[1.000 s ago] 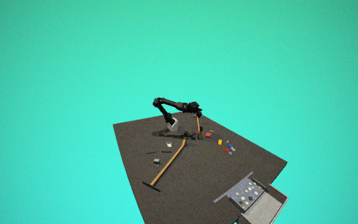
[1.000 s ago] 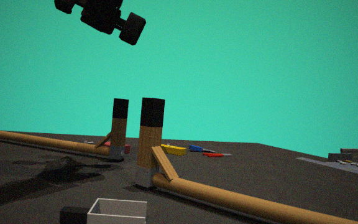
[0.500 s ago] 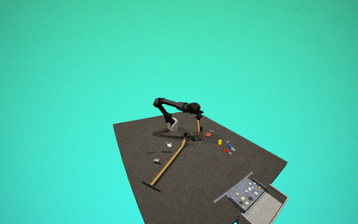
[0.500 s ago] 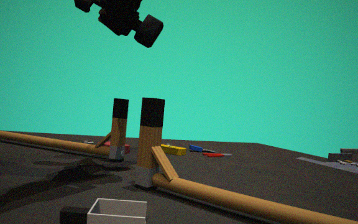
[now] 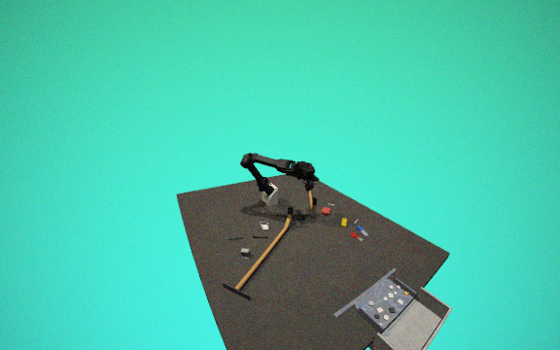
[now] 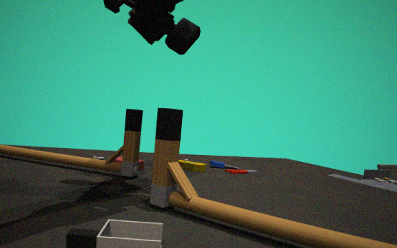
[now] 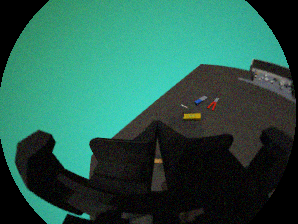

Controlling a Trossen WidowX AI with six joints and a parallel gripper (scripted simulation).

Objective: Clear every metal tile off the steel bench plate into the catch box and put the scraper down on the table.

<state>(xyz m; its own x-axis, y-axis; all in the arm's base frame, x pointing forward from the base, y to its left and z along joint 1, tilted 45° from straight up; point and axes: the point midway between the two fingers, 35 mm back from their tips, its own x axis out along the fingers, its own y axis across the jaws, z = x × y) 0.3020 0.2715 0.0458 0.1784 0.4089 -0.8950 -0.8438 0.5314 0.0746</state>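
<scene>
My gripper tip is now 420 mm to the left of the long scraper, 230 mm above it and 190 mm short of it. Also, from my gripper tip: red tool 300 mm ahead, 290 mm below, 130 mm to the left; red block 280 mm below, 120 mm to the left, 20 mm behind; yellow block 270 mm below, 160 mm to the left, 150 mm ahead.
</scene>
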